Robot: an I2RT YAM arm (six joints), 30 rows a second.
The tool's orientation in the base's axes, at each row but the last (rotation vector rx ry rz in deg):
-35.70 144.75 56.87
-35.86 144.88 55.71
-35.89 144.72 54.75
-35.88 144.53 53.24
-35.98 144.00 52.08
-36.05 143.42 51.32
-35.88 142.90 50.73
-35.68 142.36 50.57
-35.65 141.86 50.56
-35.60 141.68 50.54
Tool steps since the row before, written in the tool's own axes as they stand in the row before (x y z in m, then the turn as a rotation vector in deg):
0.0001 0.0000 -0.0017 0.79 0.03 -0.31
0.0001 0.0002 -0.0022 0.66 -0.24 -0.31
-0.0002 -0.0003 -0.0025 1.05 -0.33 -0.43
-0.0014 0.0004 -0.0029 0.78 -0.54 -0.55
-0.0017 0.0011 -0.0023 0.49 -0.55 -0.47
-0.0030 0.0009 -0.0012 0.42 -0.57 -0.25
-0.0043 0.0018 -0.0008 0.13 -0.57 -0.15
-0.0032 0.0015 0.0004 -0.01 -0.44 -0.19
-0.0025 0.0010 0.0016 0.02 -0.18 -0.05
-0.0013 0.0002 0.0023 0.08 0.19 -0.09
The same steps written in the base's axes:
-0.0004 -0.0012 0.0011 -0.73 -0.41 -0.14
-0.0006 -0.0014 0.0016 -0.48 -0.56 -0.22
-0.0001 -0.0019 0.0017 -0.78 -0.80 -0.37
0.0004 -0.0013 0.0029 -0.47 -0.96 -0.26
0.0003 -0.0003 0.0030 -0.21 -0.83 -0.18
0.0017 0.0006 0.0028 -0.09 -0.68 -0.31
0.0023 0.0019 0.0037 0.17 -0.53 -0.23
0.0019 0.0022 0.0021 0.20 -0.43 -0.07
0.0019 0.0024 0.0007 0.07 -0.16 -0.06
0.0015 0.0020 -0.0008 -0.19 0.05 0.11

